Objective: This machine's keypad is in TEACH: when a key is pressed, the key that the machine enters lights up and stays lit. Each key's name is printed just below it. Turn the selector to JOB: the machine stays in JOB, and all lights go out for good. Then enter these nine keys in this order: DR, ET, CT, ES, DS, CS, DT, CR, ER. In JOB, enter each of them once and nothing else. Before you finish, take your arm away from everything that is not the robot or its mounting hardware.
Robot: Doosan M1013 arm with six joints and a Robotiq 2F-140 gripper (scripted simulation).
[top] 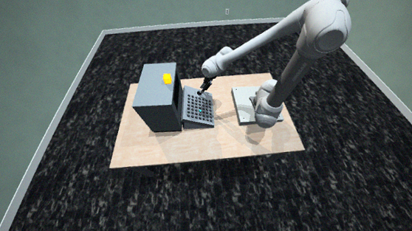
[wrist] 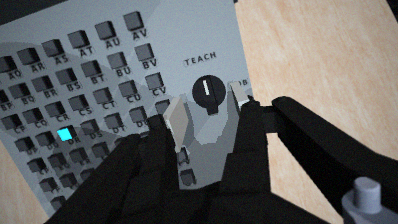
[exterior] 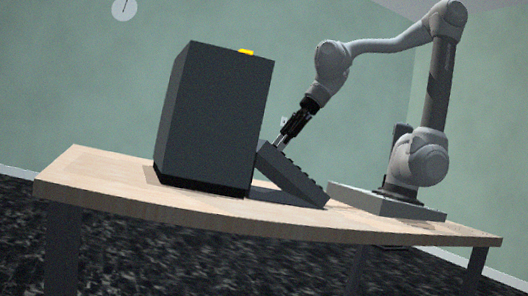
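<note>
Now: hand 5 cm above the selector knob and 3 cm short of it. Round my hand: sloped keypad: 10 cm to the left, 10 cm below, 7 cm ahead; key: 19 cm to the left, 6 cm below, 6 cm ahead.
</note>
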